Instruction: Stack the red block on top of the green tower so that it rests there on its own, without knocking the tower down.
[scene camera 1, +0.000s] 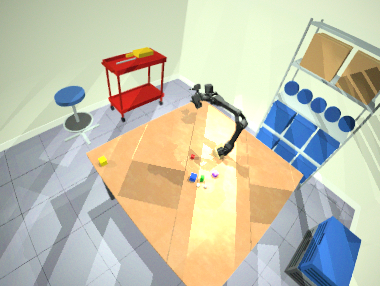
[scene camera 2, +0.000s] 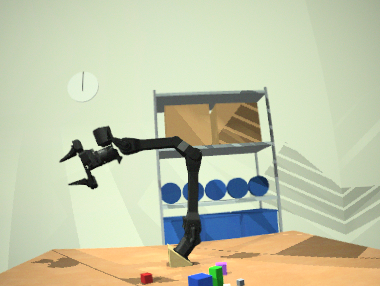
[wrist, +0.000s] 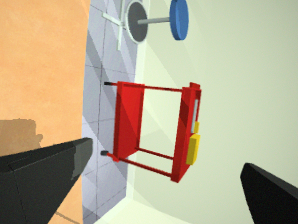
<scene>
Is my gripper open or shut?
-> Open.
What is my gripper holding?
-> Nothing.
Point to my gripper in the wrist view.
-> At 166, 158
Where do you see my gripper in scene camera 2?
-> At 63, 173
</scene>
